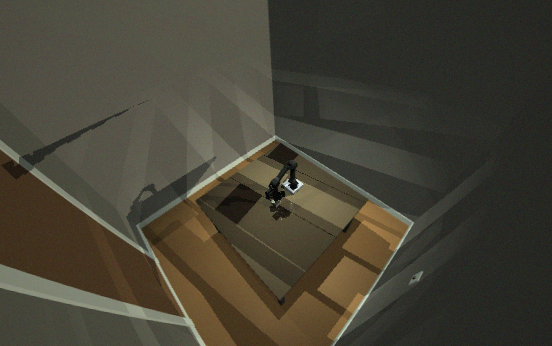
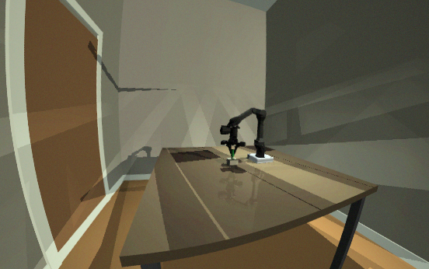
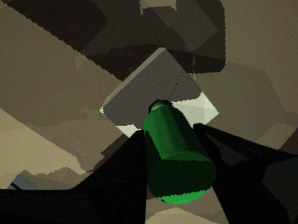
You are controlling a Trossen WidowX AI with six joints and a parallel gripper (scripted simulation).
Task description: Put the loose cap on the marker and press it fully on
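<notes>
My gripper tip is now 1 cm below the green cap. Also, from my gripper tip: pale holder block: 6 cm below.
</notes>
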